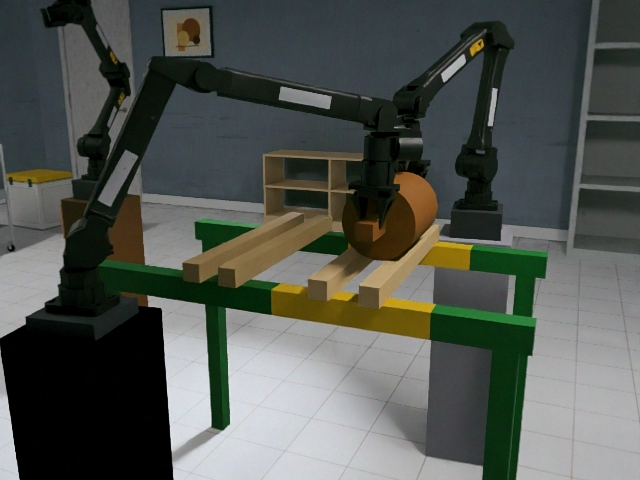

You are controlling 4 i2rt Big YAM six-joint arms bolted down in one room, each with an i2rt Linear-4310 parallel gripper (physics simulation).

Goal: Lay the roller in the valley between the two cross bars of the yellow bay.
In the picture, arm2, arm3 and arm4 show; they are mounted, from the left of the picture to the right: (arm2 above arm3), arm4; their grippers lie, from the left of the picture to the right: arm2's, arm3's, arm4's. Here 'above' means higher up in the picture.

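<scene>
The orange roller (418, 204) lies in the valley between the two wooden cross bars (343, 273) (390, 279) of the yellow bay (351, 314) and appears to touch both. Its axis runs along the bars. Arm3's gripper (372, 219) points down at the roller's near end, with its fingers on either side of the square end stub (366, 231); it looks shut on it. Arm4's gripper (417, 167) is at the roller's far end, its fingers hidden behind the roller. Arm2's gripper (45, 18) is high at the top left, too dark to read. Arm1 does not show.
Two more wooden bars (242, 245) (279, 248) lie across the green part of the frame (155, 284), left of the roller. Arm3's long forearm (305, 97) passes above them. Arm4 (488, 98) stands behind the frame on the right. A low wooden shelf (297, 154) stands behind.
</scene>
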